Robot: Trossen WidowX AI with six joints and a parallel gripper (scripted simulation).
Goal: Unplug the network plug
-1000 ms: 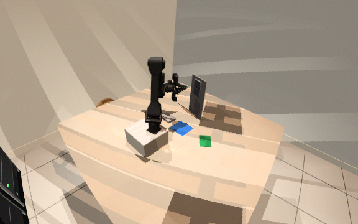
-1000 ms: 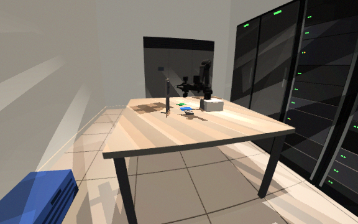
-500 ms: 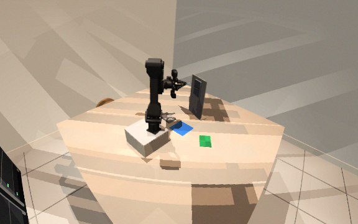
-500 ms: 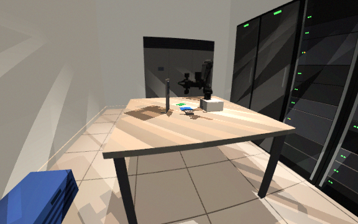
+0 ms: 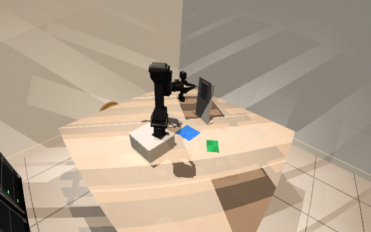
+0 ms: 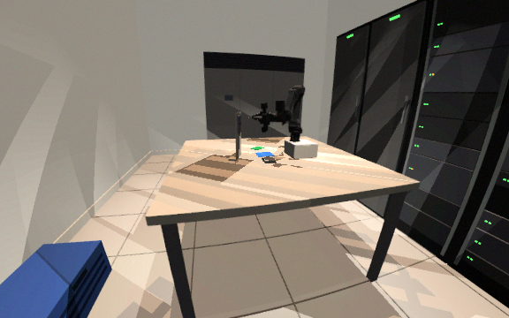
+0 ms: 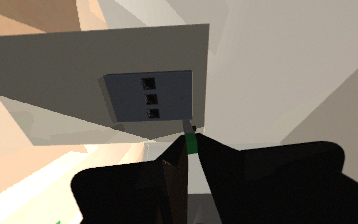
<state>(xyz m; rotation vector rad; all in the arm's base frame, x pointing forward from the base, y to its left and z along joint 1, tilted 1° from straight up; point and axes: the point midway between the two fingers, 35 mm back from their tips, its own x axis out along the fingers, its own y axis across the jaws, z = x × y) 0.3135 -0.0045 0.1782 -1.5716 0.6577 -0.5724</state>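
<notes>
Now: the blue square 280 mm below my gripper tip, 120 mm behind it and 40 mm to the right of it. The rest, counted from my gripper tip: upright panel: 140 mm below, 90 mm ahead, 50 mm to the right; then plug: 10 mm ahead.
</notes>
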